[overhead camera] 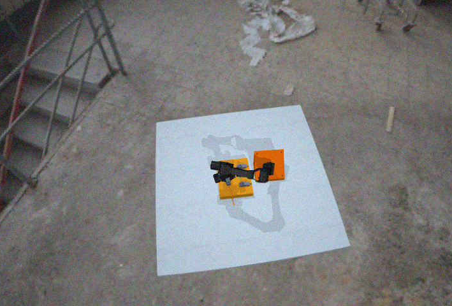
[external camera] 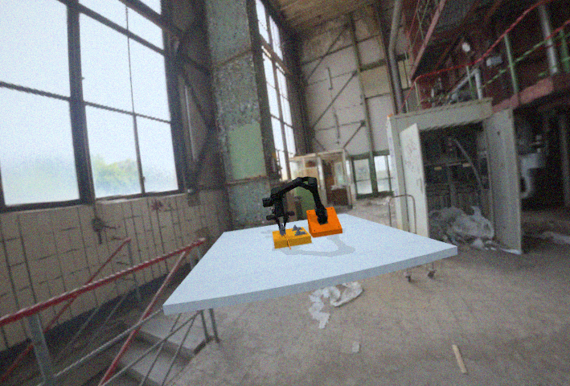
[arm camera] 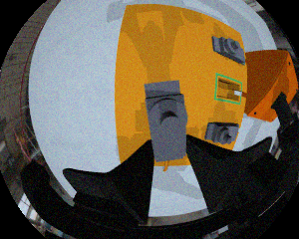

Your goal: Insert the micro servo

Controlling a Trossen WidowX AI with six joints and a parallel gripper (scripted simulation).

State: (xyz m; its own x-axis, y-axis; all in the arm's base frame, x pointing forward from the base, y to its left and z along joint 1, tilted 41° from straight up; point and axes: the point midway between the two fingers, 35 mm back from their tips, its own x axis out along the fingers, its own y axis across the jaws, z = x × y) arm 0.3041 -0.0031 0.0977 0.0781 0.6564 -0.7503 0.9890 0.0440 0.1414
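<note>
Right now the deck is 10 mm behind my gripper tip, 60 mm to the right of it and 80 mm below it.
</note>
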